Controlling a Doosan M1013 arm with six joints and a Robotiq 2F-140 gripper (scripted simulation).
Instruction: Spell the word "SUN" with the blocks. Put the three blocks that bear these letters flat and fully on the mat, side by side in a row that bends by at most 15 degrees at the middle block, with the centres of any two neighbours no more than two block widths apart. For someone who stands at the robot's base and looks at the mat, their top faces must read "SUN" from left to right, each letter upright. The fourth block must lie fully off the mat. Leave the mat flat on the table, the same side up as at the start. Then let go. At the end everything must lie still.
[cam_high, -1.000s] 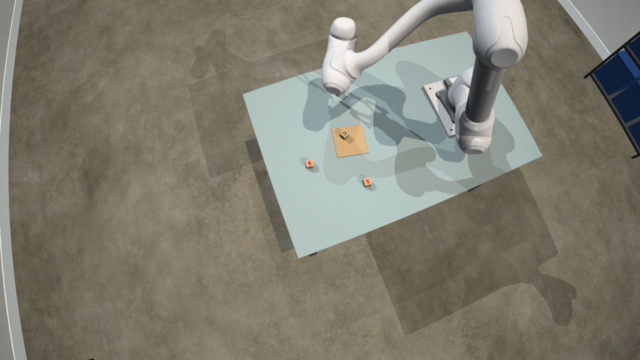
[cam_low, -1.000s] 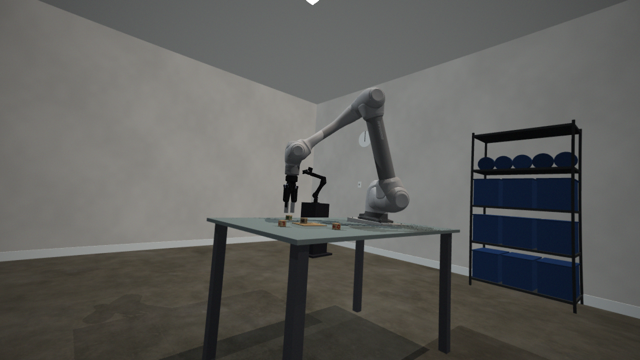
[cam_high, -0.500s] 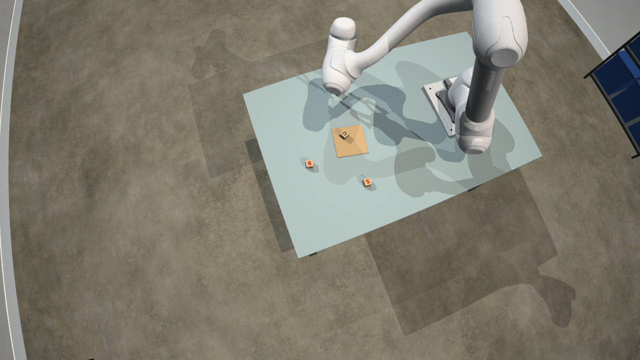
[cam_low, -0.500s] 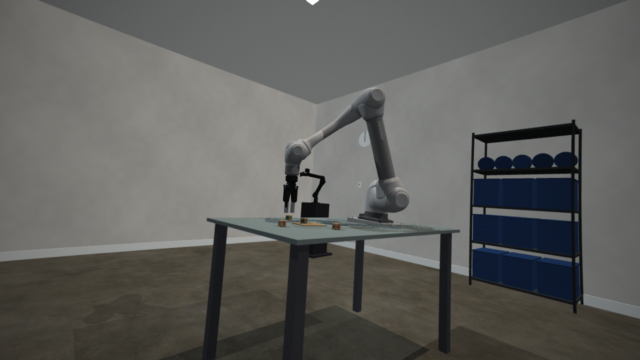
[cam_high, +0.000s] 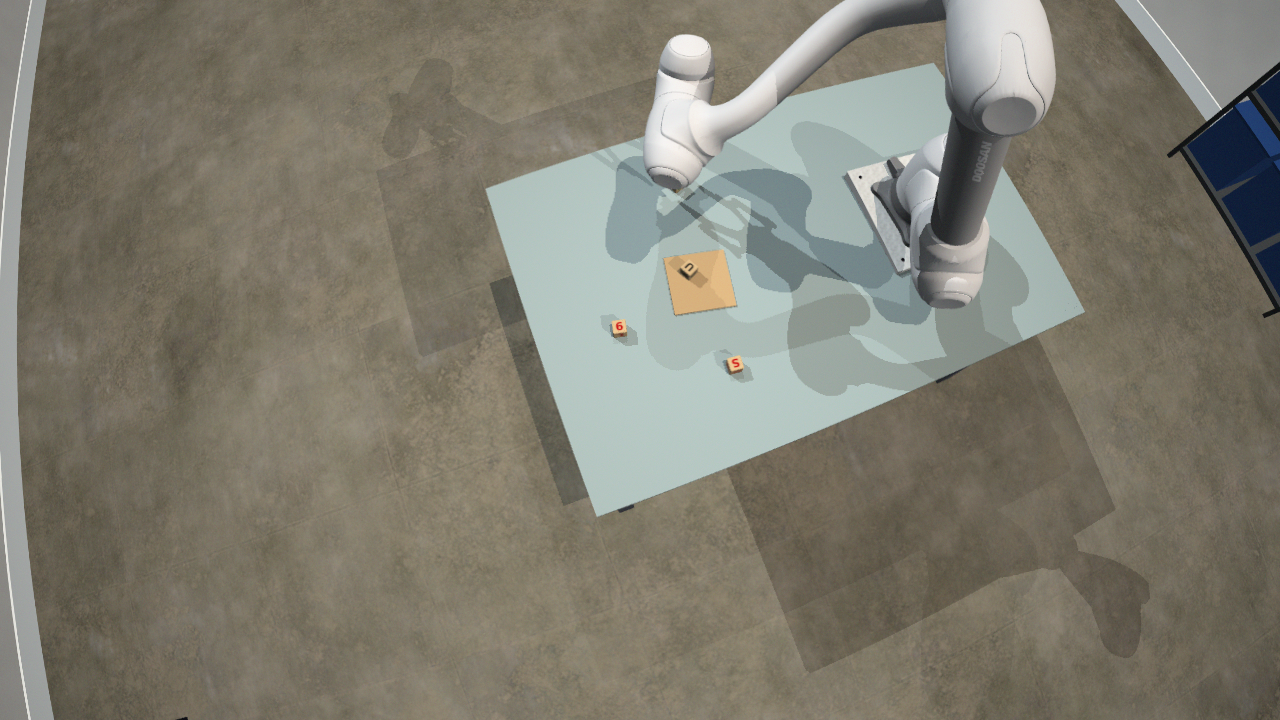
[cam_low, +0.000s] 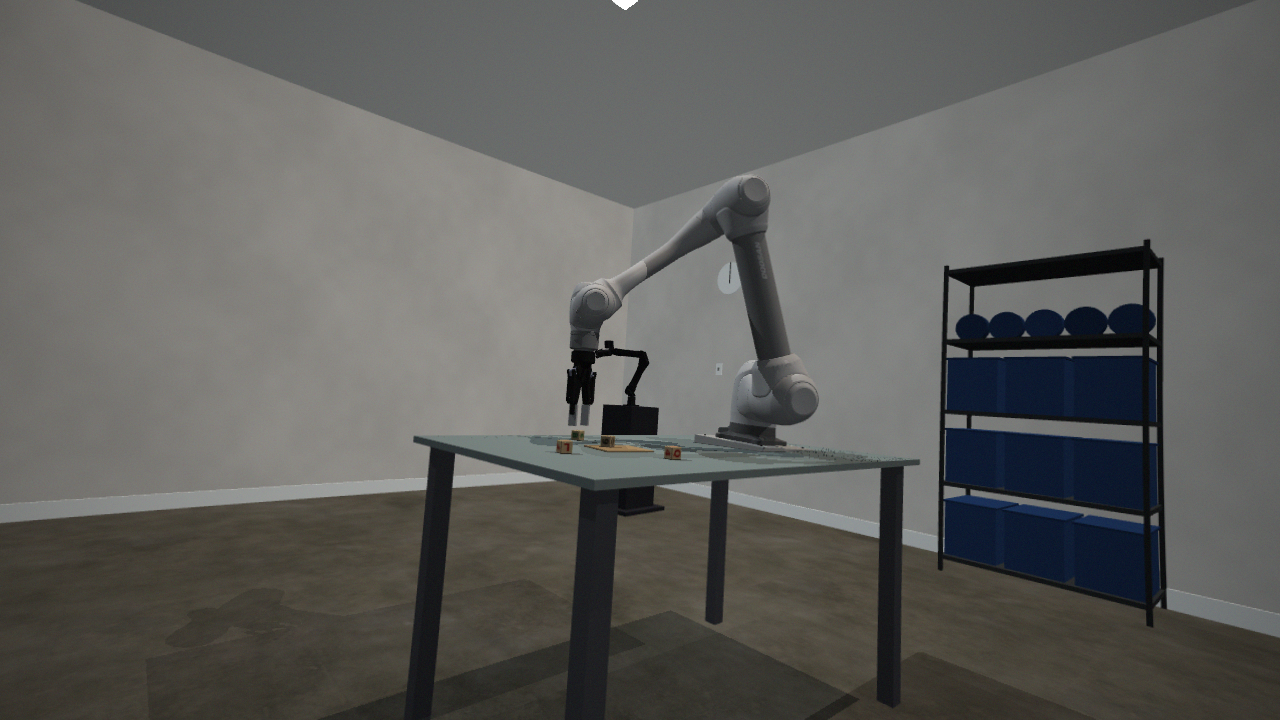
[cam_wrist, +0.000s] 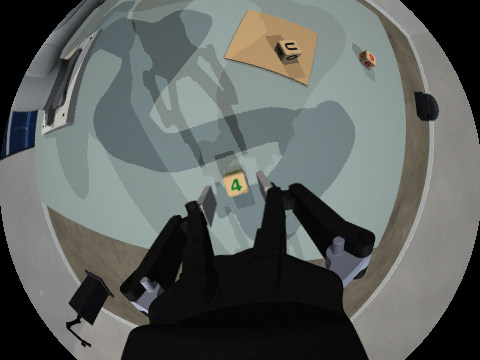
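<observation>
Right now the N block is 6 cm below my hand. From my hand the other things lie so: S block (9 cm ahead, 46 cm to the left, 6 cm below); then mat (7 cm ahead, 25 cm to the left, 7 cm below); then 6 block (28 cm ahead, 27 cm to the left, 6 cm below).
</observation>
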